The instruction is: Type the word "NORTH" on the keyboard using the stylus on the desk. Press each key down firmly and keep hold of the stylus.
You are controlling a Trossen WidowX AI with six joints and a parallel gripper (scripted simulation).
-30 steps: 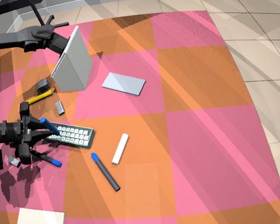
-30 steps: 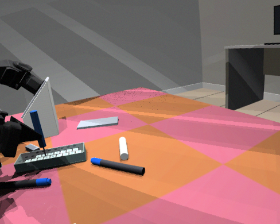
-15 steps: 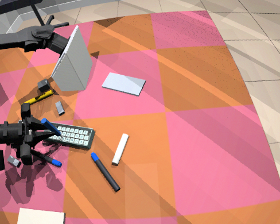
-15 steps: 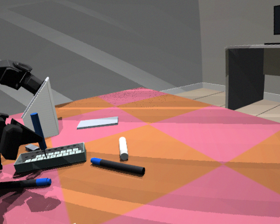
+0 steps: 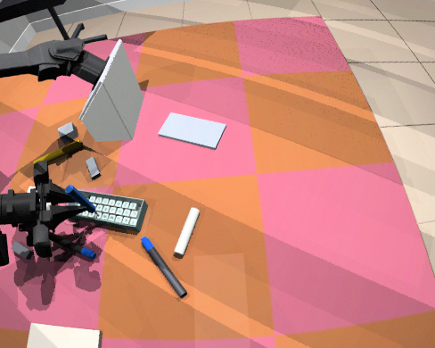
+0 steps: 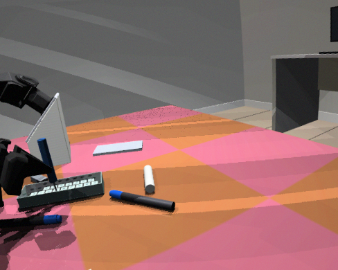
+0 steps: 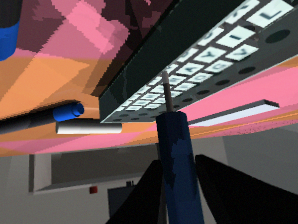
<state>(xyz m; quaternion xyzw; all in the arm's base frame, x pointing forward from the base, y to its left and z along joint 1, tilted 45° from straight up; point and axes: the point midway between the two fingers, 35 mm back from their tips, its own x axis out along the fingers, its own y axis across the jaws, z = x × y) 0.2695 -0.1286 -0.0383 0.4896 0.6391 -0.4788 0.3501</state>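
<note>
The white cylinder is 60 mm ahead of my gripper tip, 190 mm to the left of it and 60 mm below it. The rest, counted from my gripper tip: stylus: 10 mm below; then yellow-handled tool: 200 mm behind, 150 mm to the right, 60 mm below; then grey slab: 200 mm behind, 210 mm to the left, 70 mm below.
</note>
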